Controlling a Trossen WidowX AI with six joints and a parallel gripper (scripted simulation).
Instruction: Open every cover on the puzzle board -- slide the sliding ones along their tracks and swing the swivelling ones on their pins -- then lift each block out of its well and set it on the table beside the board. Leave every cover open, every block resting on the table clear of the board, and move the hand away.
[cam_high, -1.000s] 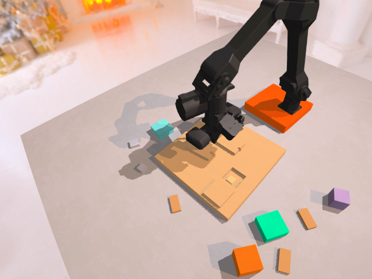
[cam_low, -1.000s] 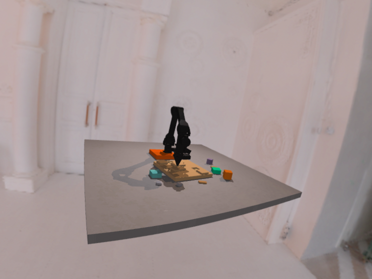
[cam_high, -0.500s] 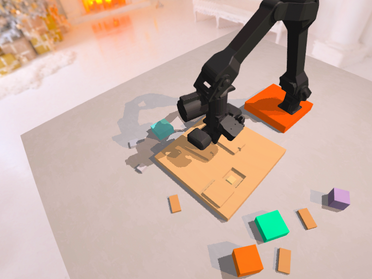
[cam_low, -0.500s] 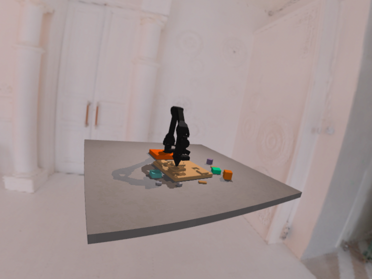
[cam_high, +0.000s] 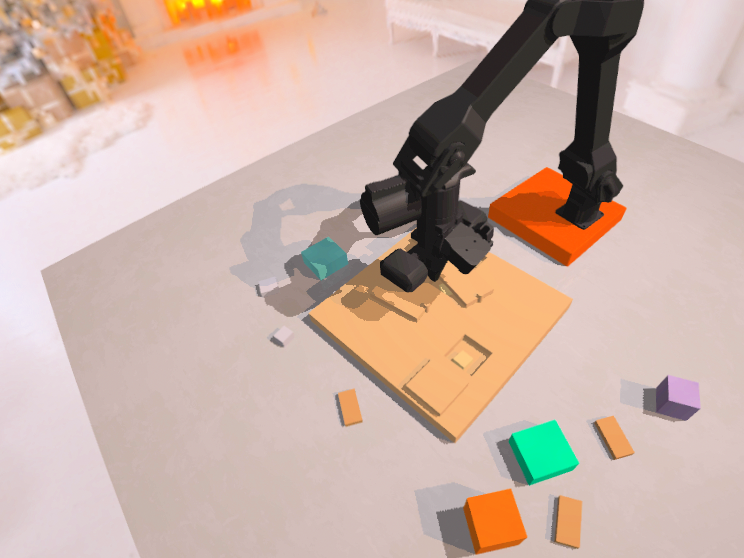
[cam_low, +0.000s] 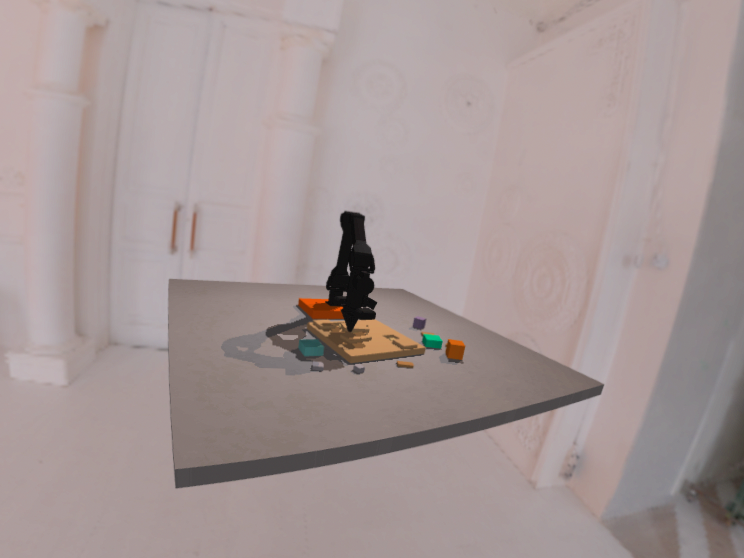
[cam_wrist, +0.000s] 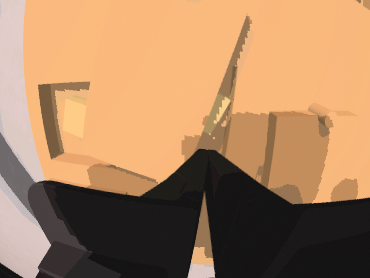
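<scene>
Right now the cyan block is 11 cm ahead of my gripper tip, 17 cm to the right of it and 1 cm below it. From my gripper tip the other things lie so: orange block (19 cm ahead, 31 cm to the left); then purple cube (11 cm behind, 36 cm to the left); then green block (8 cm ahead, 29 cm to the left, 1 cm below).
</scene>
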